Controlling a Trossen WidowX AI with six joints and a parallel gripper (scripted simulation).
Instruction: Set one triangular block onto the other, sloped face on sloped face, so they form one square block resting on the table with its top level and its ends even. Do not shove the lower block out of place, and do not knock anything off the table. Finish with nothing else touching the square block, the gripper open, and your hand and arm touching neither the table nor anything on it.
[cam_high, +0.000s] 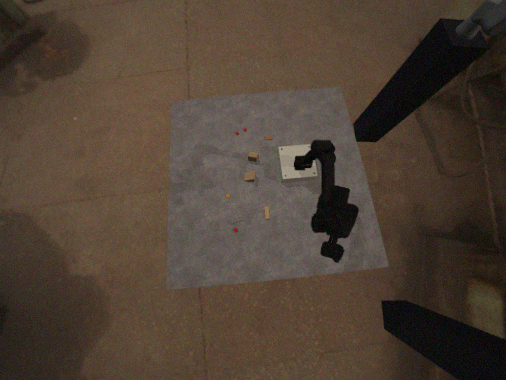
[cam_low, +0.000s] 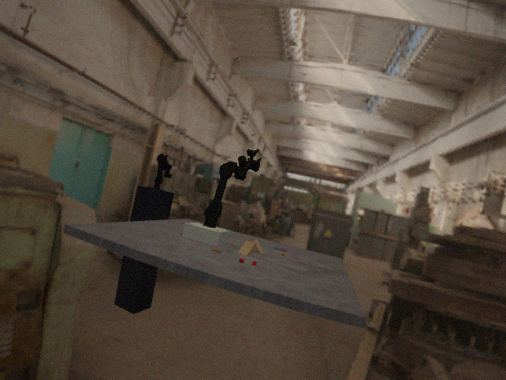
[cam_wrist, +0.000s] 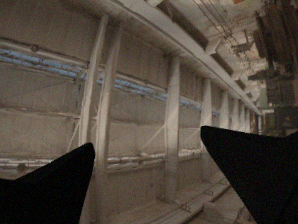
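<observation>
The tan triangular block is 25 cm ahead of my gripper tip, 41 cm to the right of it and 61 cm below it. Also, from my gripper tip: orange bit (40 cm ahead, 28 cm to the right, 63 cm below).
</observation>
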